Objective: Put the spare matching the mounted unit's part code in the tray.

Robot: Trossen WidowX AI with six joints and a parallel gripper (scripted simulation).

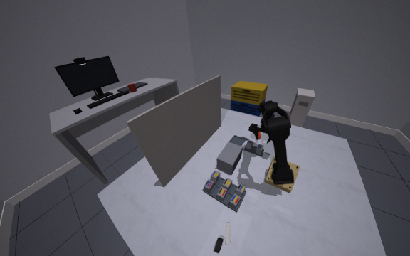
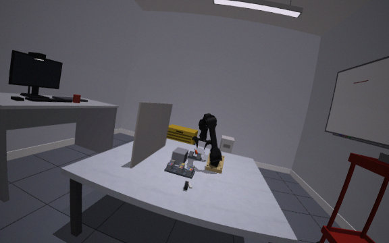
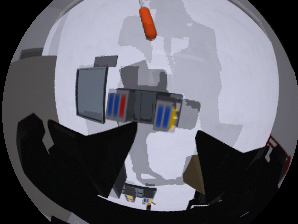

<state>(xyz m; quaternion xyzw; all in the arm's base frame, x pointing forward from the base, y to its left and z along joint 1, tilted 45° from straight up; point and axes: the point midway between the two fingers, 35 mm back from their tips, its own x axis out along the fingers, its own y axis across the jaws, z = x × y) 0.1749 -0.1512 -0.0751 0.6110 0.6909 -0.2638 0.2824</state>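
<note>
Right now my gripper tip is 6 cm above the grey spare. Round my gripper tip: tall grey panel: 37 cm ahead, 23 cm to the left, 12 cm above; then grey mounted unit: 12 cm ahead, 21 cm to the left, 5 cm below; then white stick: 7 cm behind, 53 cm to the left, 10 cm below.
</note>
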